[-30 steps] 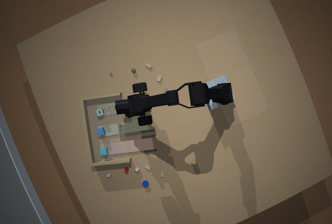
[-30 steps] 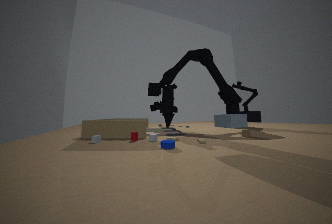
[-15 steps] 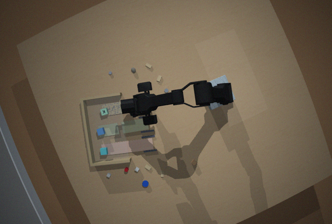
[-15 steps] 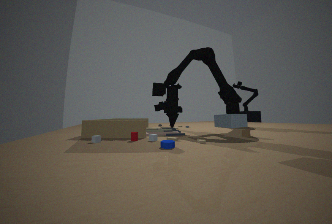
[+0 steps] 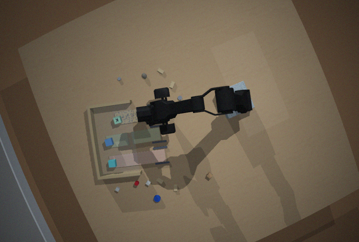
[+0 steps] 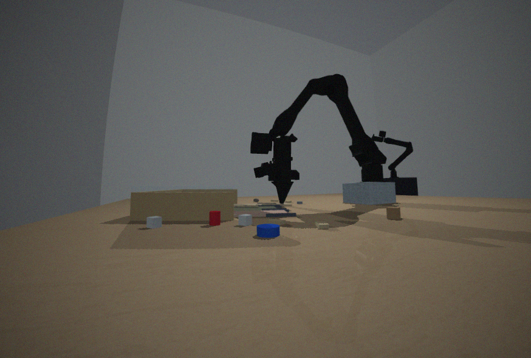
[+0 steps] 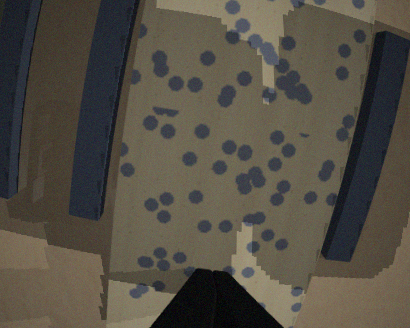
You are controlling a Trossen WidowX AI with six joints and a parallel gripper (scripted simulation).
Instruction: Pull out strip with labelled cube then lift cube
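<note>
Now: gripper tip 210 mm short of the labelled cube, 20 mm to the left of it and 10 mm below it. From my gripper tip the other things lie so: red cylinder 210 mm ahead, 270 mm to the left, 10 mm above; blue disc 140 mm ahead, 370 mm to the left.
</note>
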